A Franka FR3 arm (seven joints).
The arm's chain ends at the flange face. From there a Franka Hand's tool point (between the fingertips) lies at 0.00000 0.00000 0.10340 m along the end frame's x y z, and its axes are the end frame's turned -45 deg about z.
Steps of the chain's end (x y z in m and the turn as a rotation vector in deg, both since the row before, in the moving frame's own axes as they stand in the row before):
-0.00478 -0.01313 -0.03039 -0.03 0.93 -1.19
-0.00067 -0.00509 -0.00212 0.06 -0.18 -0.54
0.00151 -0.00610 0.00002 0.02 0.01 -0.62
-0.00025 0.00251 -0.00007 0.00 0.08 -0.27
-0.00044 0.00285 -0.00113 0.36 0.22 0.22
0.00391 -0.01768 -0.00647 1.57 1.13 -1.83
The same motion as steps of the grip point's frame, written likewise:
0.00707 -0.01145 -0.03040 -0.68 0.64 -1.19
0.00297 -0.00438 -0.00212 0.17 -0.08 -0.54
0.00542 -0.00326 0.00002 0.01 0.02 -0.62
-0.00185 0.00170 -0.00007 -0.06 0.06 -0.27
-0.00159 0.00153 -0.00113 0.10 0.41 0.22
0.01870 -0.01035 -0.00653 0.31 1.91 -1.83

